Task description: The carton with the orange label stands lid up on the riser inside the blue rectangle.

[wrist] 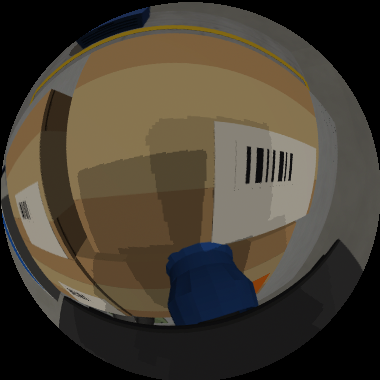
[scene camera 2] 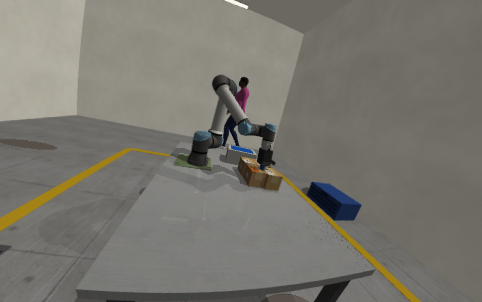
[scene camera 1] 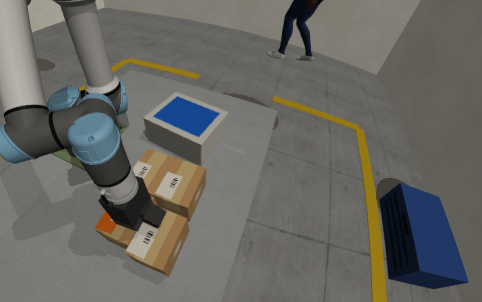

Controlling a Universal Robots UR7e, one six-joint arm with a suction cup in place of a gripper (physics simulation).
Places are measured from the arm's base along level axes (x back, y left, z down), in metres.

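Where they show: hand, tool point: [wrist: 198, 247] [scene camera 2: 261, 170]; arm's base, link origin: [scene camera 2: 197, 162].
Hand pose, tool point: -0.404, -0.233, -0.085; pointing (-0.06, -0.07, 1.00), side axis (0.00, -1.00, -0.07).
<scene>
Things, the pixels of their centre, and the offset from my tool point, as dx, dy, dz. Level surfaces: height alone.
- carton with the orange label, body centre: [wrist: 187, 254] [scene camera 1: 130, 220] [scene camera 2: 254, 175] +0.045, +0.005, +0.039
- pale riser, body centre: [scene camera 1: 187, 126] [scene camera 2: 240, 155] +0.024, +0.408, +0.030
- blue rectangle, body centre: [scene camera 1: 186, 114] [scene camera 2: 241, 149] +0.024, +0.408, -0.030
- table, surface height: dz +0.090
The carton with the orange label [scene camera 1: 116, 236] [scene camera 2: 256, 179] [wrist: 125, 298] stands lid up on the table among three other cartons. My gripper [scene camera 1: 132, 220] [scene camera 2: 263, 168] [wrist: 201, 248] is upright over it, with its blue suction cup pressed down on the lid, so it is shut on this carton. The tool hides the cup and part of the lid in scene camera 1. The orange label [scene camera 1: 106, 223] [wrist: 260, 283] lies beside the tool. The pale riser [scene camera 1: 172, 140] [scene camera 2: 232, 156] stands behind the cartons, with the blue rectangle [scene camera 1: 186, 116] [scene camera 2: 242, 149] on its top.
A carton [scene camera 1: 173, 241] [scene camera 2: 273, 181] [wrist: 145, 100] stands close in front of the held one. Another carton [scene camera 1: 188, 186] [wrist: 22, 167] and a third [scene camera 1: 150, 157] stand toward the riser. A blue cabinet [scene camera 1: 431, 235] [scene camera 2: 334, 201] and a person [scene camera 1: 296, 31] [scene camera 2: 243, 98] are beyond the table [scene camera 2: 220, 240].
</scene>
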